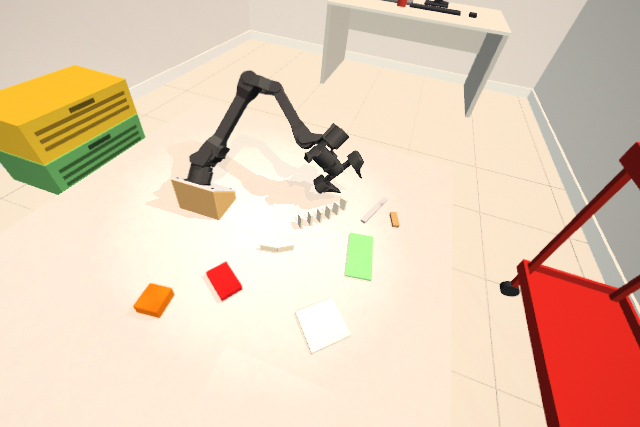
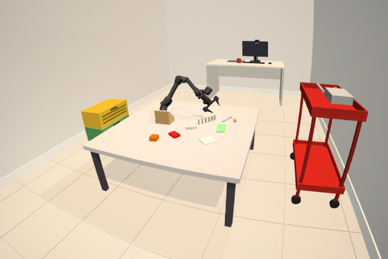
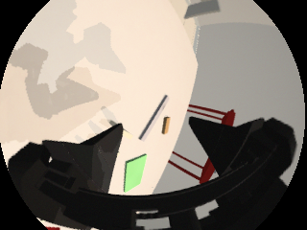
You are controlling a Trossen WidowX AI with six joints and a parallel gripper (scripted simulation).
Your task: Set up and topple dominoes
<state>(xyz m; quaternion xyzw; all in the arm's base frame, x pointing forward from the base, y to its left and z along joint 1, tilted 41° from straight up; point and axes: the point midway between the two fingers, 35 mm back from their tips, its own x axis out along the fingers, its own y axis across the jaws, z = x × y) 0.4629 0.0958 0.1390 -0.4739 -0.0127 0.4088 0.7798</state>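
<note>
The green card is 22 cm to the right of my gripper tip, 9 cm below it and 8 cm ahead of it. Also, from my gripper tip: flat stick 11 cm ahead, 9 cm below, 1 cm to the right; tan block 18 cm ahead, 8 cm below, 3 cm to the right; white card 46 cm to the right, 9 cm below, 1 cm ahead.
</note>
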